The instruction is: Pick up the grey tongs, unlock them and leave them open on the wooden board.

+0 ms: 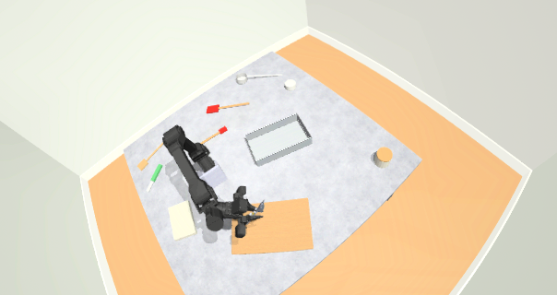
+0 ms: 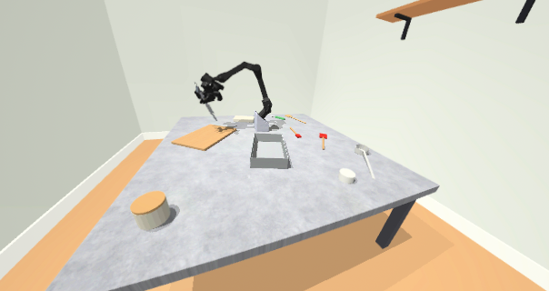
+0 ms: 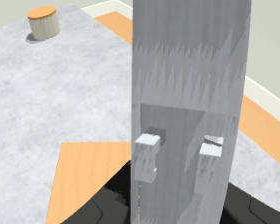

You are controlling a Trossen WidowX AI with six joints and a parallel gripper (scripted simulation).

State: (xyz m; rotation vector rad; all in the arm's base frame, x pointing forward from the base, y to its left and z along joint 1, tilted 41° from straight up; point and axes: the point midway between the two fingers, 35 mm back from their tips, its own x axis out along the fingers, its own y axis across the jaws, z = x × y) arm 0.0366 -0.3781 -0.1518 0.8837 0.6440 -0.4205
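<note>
The wooden board is 220 mm below my gripper tip and 20 mm to the left of it. From my gripper tip the other things lie so: grey roasting tin 350 mm to the left, 310 mm ahead, 200 mm below; then yellow lock slider 30 mm behind, 20 mm to the left, 10 mm above; then cream block 340 mm behind, 310 mm to the left, 210 mm below.
</note>
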